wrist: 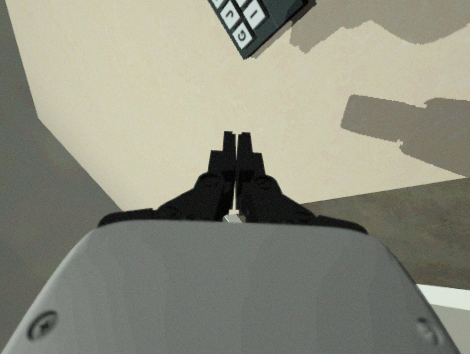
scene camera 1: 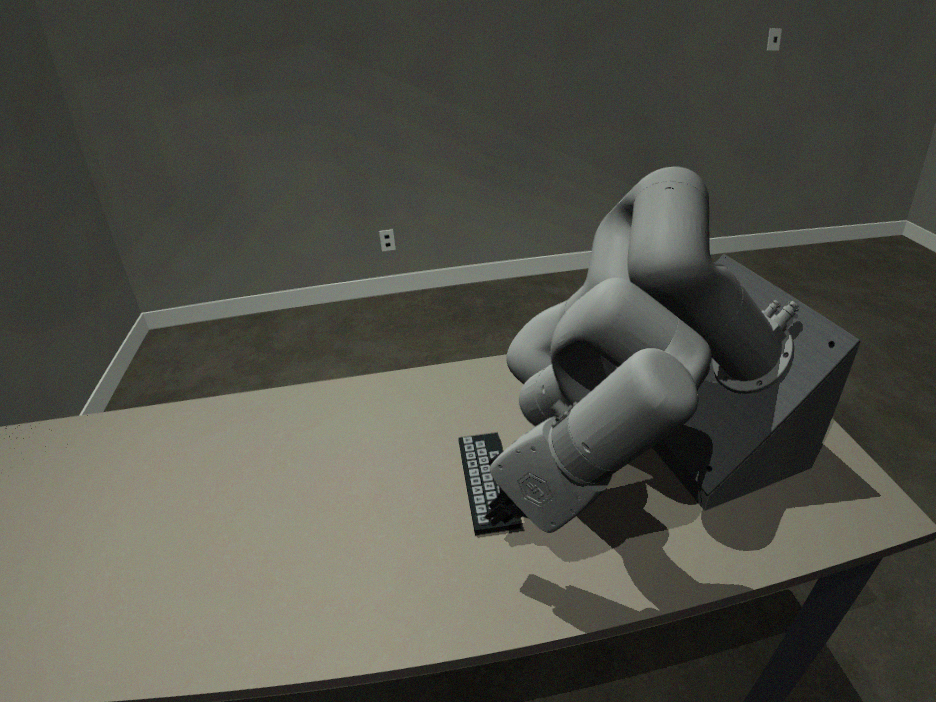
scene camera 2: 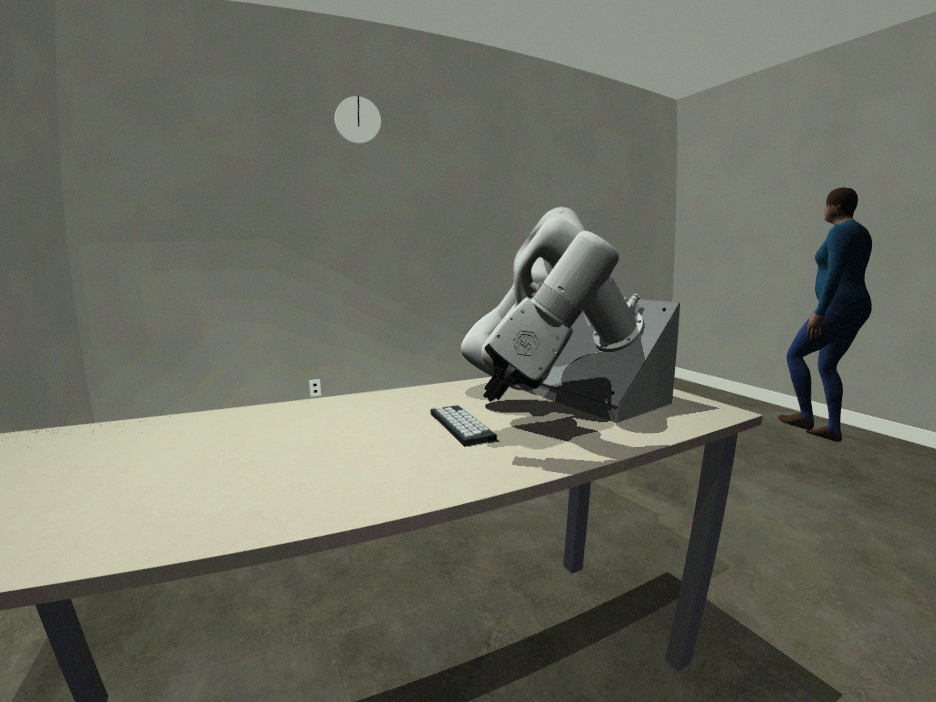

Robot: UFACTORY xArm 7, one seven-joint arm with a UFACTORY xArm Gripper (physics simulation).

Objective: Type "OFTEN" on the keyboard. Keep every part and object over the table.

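Pixels of known places: gripper, between the fingertips: (wrist: pixel 235 151) (scene camera 1: pixel 495 514) (scene camera 2: pixel 488 397); arm's base, origin of its link: (scene camera 1: pixel 753 355) (scene camera 2: pixel 619 331).
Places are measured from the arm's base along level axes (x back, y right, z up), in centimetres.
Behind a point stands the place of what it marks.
The dark keyboard (scene camera 1: pixel 477 494) {x -43.2, y 3.5, z -15.3 cm} (scene camera 2: pixel 462 425) {x -42.0, y 4.0, z -15.5 cm} (wrist: pixel 278 14) {x -40.9, y -2.5, z -15.6 cm} with white letter keys lies flat on the table (scene camera 1: pixel 226 528) {x -80.6, y 10.9, z -16.9 cm} (scene camera 2: pixel 226 483) {x -84.9, y 4.9, z -16.9 cm} (wrist: pixel 125 100) {x -69.9, y 11.7, z -16.9 cm}. My black gripper (scene camera 1: pixel 489 518) {x -44.5, y -8.1, z -6.4 cm} (scene camera 2: pixel 489 397) {x -44.5, y -8.1, z -6.4 cm} (wrist: pixel 235 151) {x -44.5, y -8.1, z -6.4 cm} is shut with nothing between its fingers. It tilts downward and hangs above the table, apart from the keyboard in scene camera 2. In scene camera 1 it covers part of the keyboard's near end. In the wrist view the keyboard's corner with the G key (wrist: pixel 242 36) {x -44.0, y -1.2, z -15.1 cm} shows beyond the fingertips, with J (wrist: pixel 230 15) {x -43.6, y 0.6, z -15.1 cm} and I (wrist: pixel 254 15) {x -42.1, y -1.2, z -15.1 cm} beside it. Most other keys are outside that view.
The arm's grey wedge-shaped base (scene camera 1: pixel 801 423) {x 1.1, y -11.1, z -5.1 cm} (scene camera 2: pixel 656 370) {x -0.2, y -11.1, z -7.5 cm} stands at the table's right end. The arm's shadows fall on the table right of the keyboard. A person (scene camera 2: pixel 843 264) in blue stands on the floor beyond the table's right end.
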